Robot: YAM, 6 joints.
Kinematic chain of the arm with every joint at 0, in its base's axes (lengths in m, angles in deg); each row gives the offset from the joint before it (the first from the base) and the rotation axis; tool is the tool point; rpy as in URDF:
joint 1: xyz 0 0 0.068 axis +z
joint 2: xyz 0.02 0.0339 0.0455 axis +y
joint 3: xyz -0.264 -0.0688 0 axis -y
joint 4: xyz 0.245 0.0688 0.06 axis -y
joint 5: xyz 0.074 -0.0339 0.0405 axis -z
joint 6: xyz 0.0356 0 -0.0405 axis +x
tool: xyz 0 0 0 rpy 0 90 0
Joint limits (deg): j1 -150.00..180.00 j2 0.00..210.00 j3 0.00..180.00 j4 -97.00..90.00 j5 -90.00..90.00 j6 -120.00..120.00
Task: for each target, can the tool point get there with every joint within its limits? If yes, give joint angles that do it. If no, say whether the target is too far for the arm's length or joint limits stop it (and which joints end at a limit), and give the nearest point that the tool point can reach.
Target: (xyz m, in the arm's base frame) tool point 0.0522 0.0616 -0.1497
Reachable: yes | joints 58.95 175.44 27.38 43.29 21.36 41.75
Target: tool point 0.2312 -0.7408 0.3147
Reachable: no: too far | nearest point 0.1861 -0.5964 0.2744 | short by 0.157 m
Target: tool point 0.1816 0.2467 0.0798
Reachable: yes | joints 58.58 110.89 50.22 -18.30 47.70 -55.56
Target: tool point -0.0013 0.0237 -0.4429
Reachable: no: joint limits stop it (at a limit: joint 2) | nearest point -0.0043 0.0791 -0.3382 | short by 0.118 m
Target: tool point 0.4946 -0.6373 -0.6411
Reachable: no: too far | nearest point 0.3005 -0.3872 -0.2879 | short by 0.474 m
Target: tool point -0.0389 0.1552 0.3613
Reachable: yes | joints 114.96 41.34 36.37 27.04 58.02 7.77
